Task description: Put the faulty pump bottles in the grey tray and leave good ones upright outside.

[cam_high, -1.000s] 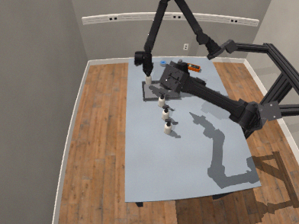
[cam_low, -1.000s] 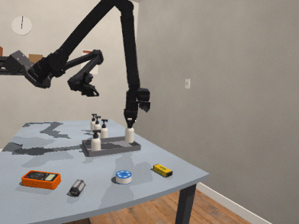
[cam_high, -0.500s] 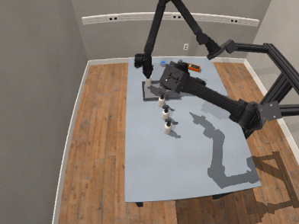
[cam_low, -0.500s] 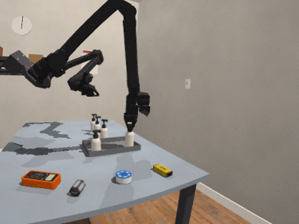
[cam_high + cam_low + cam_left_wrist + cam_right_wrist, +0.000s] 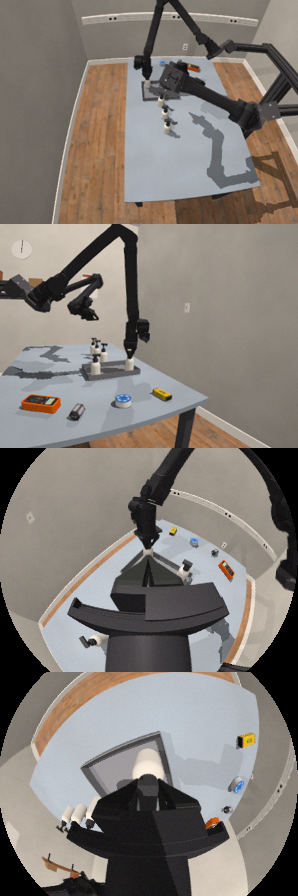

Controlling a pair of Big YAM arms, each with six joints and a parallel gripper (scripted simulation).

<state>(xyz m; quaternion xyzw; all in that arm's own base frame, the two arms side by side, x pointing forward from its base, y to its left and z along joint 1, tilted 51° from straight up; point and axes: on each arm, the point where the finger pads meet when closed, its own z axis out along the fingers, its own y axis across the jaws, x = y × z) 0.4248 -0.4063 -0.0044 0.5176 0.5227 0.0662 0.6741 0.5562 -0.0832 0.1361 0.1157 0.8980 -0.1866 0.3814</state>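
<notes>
Right now my right hand is 100 mm past the grey tray, 60 mm to the right of it and 90 mm above it. From my right hand the other things lie so: blue-and-white roll 180 mm behind, 300 mm to the right, 80 mm below; yellow tool 320 mm to the right, 90 mm below; orange multimeter 470 mm behind, 220 mm to the right, 80 mm below.
</notes>
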